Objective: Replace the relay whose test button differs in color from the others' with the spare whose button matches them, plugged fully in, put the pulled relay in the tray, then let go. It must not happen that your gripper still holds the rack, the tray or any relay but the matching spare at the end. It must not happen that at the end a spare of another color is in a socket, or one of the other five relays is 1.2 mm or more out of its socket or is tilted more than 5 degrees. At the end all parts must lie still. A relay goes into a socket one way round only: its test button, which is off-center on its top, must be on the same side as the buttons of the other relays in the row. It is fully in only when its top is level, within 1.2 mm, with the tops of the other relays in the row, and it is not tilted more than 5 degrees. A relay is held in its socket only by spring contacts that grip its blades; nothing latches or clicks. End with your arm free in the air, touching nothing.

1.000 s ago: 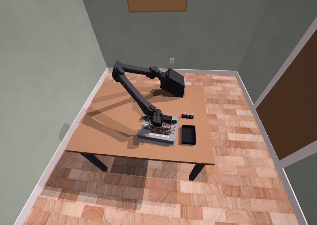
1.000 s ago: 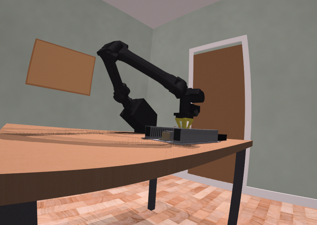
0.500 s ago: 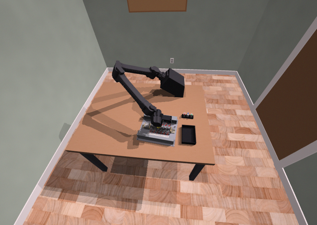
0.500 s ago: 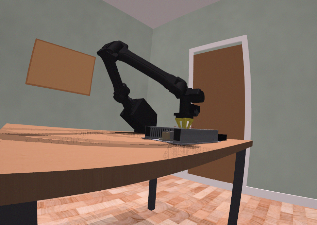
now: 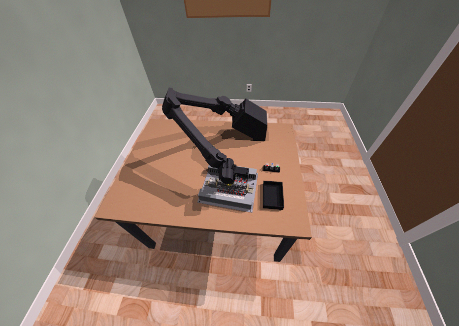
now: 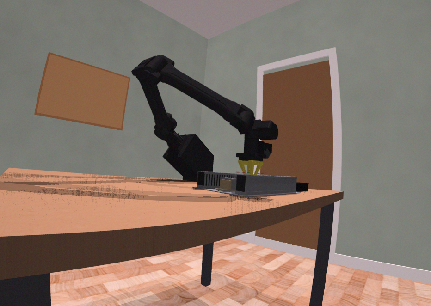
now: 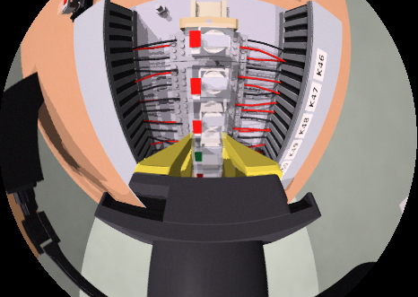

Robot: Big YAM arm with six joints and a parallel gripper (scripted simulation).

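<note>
Right now the grey relay panel is 5 cm below my hand and 1 cm to the right of it. Also, from my hand: black tray: 25 cm to the left, 7 cm ahead, 3 cm below.
</note>
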